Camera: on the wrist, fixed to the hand. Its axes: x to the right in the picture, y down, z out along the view.
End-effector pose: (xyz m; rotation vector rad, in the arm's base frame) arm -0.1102 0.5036 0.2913 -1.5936 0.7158 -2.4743
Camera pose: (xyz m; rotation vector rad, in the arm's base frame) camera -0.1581 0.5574 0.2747 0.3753 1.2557 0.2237
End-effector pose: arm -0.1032 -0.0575 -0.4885 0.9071 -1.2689 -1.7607
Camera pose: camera -0.0468 -0.0682 -0.5351 -1.2730 -0.7381 0.7112
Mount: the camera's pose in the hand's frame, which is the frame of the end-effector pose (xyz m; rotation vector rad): -0.0109 -0.0326 -0.0654 -0.2392 -0.2047 3.1144
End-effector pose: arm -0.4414 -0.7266 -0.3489 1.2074 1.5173 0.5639
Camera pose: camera -0.5150 -0.7330 -0.3504 -1.7523 1.5868 -1.5677
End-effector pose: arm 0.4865 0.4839 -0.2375 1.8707 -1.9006 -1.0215
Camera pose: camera 0.5547 0.4789 -0.2094 -1.7682 -1.6272 0.1211
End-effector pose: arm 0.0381 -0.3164 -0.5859 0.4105 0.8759 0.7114
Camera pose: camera -0.0068 -0.3442 -0.6376 -0.9886 0.7198 -2.2492
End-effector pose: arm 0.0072 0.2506 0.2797 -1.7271 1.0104 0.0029
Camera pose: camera -0.0095 0.2078 0.3375 -1.1671 -2.1322 -1.9075
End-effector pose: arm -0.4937 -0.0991 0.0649 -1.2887 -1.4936 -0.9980
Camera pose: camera -0.5175 -0.1687 0.0715 -1.7420 1.3540 1.1333
